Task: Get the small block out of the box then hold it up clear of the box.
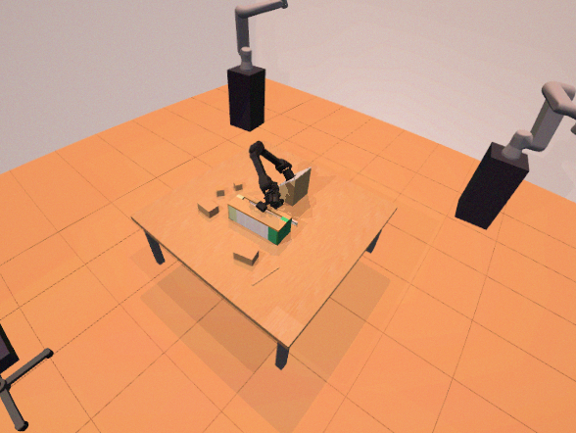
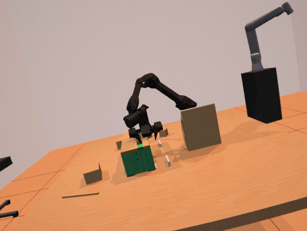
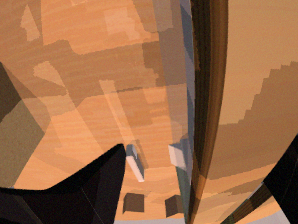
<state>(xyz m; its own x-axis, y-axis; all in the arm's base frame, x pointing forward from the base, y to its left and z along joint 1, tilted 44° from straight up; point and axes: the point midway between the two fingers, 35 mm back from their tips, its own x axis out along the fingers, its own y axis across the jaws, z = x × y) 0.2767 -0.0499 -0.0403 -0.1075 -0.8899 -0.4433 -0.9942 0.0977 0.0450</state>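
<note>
My gripper tip is now 5 cm short of the orange block and 2 cm to the left of it. Also, from my gripper tip: long box: 3 cm ahead, 2 cm below, 1 cm to the left; thin stick: 37 cm ahead, 26 cm to the left, 8 cm below.
</note>
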